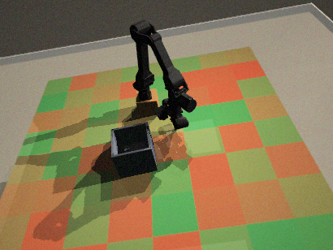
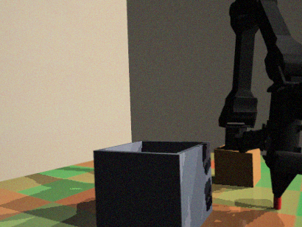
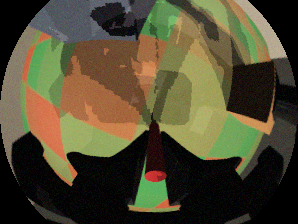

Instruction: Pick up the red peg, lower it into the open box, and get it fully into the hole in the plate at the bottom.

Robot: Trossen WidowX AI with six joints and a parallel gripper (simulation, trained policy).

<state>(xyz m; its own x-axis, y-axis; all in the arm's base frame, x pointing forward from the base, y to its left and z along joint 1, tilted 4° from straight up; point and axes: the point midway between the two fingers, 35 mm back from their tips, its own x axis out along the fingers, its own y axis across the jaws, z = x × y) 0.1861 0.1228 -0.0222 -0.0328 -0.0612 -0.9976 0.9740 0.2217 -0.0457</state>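
The grey plate lies 19 cm to the right of my gripper tip, 14 cm ahead of it and 2 cm above it. Also, from my gripper tip: red peg: 1 cm above.
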